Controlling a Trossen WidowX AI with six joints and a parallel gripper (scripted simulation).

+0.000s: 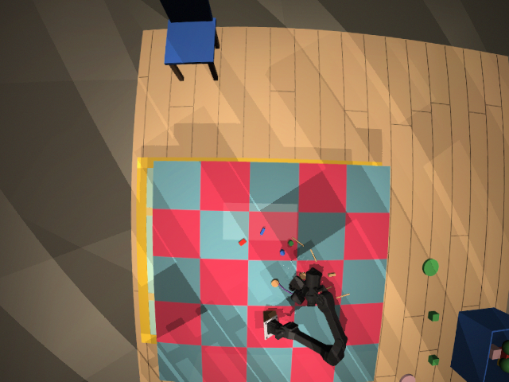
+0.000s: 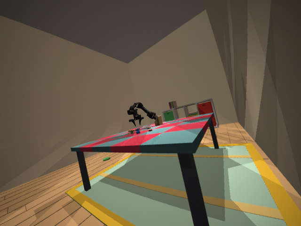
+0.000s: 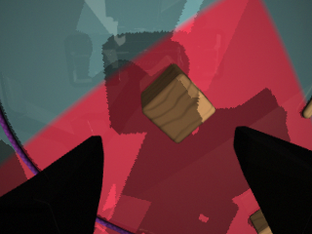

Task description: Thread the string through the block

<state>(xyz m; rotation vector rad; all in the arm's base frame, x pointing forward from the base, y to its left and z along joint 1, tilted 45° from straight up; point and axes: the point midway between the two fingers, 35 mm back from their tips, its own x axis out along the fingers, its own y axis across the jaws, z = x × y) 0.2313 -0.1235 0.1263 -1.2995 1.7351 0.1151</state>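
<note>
My gripper tip is 40 mm above the wooden block, 10 mm to the left of it and 10 mm short of it. From my gripper tip the other things lie so: small wooden piece: 170 mm to the right, 50 mm below; round wooden button: 140 mm to the left, 50 mm below, 30 mm behind; loose stick: 120 mm ahead, 60 mm to the right, 60 mm below.
</note>
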